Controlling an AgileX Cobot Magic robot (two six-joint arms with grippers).
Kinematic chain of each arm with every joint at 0, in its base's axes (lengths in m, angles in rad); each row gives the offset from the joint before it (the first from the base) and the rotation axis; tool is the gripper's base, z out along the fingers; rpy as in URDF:
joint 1: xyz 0 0 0.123 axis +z
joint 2: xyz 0 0 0 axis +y
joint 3: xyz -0.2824 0 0.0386 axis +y
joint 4: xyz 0.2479 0 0.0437 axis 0.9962 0 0.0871
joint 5: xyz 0 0 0 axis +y
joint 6: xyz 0.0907 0 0.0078 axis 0.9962 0 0.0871
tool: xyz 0 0 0 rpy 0 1.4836 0
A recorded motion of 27 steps. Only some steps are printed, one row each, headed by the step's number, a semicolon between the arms.
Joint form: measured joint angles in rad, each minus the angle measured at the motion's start. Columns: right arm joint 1, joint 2, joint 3, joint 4, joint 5, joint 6; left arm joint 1, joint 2, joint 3, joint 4, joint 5, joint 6.
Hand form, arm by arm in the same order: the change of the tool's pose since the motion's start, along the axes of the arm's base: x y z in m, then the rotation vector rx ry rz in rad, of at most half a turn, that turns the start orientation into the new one. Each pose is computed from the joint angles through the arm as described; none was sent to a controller.
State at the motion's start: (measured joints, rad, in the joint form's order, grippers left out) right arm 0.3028 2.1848 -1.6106 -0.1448 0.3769 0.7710; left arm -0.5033 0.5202 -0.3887 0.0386 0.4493 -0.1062
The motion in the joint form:
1: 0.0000 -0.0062 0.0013 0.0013 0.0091 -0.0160; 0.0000 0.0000 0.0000 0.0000 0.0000 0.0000
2: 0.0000 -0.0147 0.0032 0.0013 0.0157 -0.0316; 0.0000 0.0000 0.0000 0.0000 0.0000 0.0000
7: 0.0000 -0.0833 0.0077 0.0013 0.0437 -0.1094; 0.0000 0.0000 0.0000 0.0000 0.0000 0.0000
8: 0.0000 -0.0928 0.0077 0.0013 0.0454 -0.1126; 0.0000 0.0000 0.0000 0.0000 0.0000 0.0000
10: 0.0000 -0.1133 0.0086 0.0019 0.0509 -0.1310; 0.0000 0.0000 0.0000 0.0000 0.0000 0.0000
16: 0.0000 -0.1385 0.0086 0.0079 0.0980 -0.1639; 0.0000 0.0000 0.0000 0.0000 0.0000 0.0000
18: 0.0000 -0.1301 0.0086 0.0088 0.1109 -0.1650; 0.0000 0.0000 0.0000 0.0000 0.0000 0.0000
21: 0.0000 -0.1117 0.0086 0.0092 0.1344 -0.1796; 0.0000 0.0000 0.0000 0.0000 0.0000 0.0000
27: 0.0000 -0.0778 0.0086 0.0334 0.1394 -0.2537; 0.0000 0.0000 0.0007 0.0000 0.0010 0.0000
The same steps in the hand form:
1: -0.0010 -0.0004 0.0021 -0.0109 0.0018 0.0104; 0.0000 0.0000 0.0000 0.0000 0.0000 0.0000
2: -0.0021 -0.0008 0.0053 -0.0212 -0.0006 0.0214; 0.0000 0.0000 0.0000 0.0000 0.0000 0.0000
7: -0.0086 -0.0032 0.0352 -0.0629 -0.0471 0.0754; 0.0000 0.0000 0.0000 0.0000 0.0000 0.0000
8: -0.0094 -0.0035 0.0396 -0.0631 -0.0552 0.0773; 0.0000 0.0000 0.0000 0.0000 0.0000 0.0000
10: -0.0115 -0.0042 0.0487 -0.0713 -0.0714 0.0894; 0.0000 0.0000 0.0000 0.0000 0.0000 0.0000
16: -0.0167 -0.0061 0.0577 -0.0953 -0.0542 0.1065; 0.0000 0.0000 0.0000 0.0000 0.0000 0.0000
18: -0.0167 -0.0062 0.0530 -0.1010 -0.0337 0.1065; 0.0000 0.0000 0.0000 0.0000 0.0000 0.0000
21: -0.0167 -0.0064 0.0430 -0.1213 0.0047 0.1168; 0.0000 0.0000 0.0000 0.0000 0.0000 0.0000
27: -0.0149 -0.0048 0.0267 -0.1545 0.0382 0.1673; -0.0001 0.0000 -0.0003 0.0008 0.0015 0.0000

